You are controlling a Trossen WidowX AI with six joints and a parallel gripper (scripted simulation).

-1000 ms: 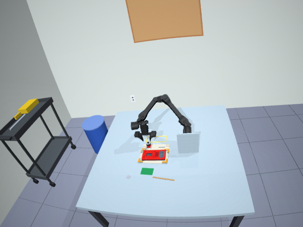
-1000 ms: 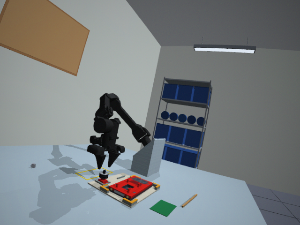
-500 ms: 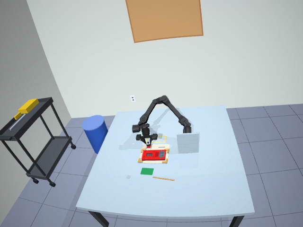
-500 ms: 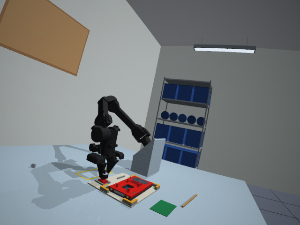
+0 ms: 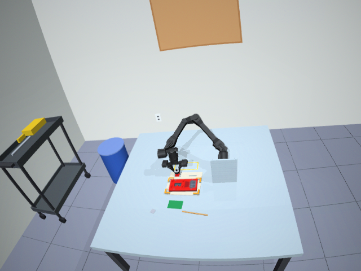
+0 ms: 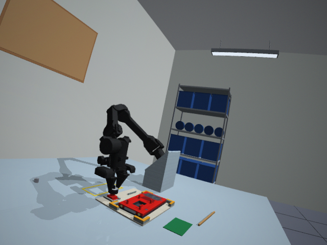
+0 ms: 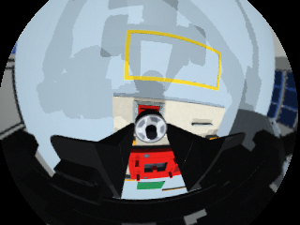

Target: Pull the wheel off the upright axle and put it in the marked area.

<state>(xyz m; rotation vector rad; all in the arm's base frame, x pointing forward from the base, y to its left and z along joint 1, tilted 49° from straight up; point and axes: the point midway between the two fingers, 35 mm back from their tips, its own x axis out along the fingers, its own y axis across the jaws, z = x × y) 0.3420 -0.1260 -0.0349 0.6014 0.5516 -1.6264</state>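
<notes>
The wheel lies right at my gripper tip. Round my gripper tip: green square (29 cm to the left, 4 cm below); then black upright axle (1 cm below); then grey cube (28 cm to the right, 16 cm ahead, 3 cm below).
</notes>
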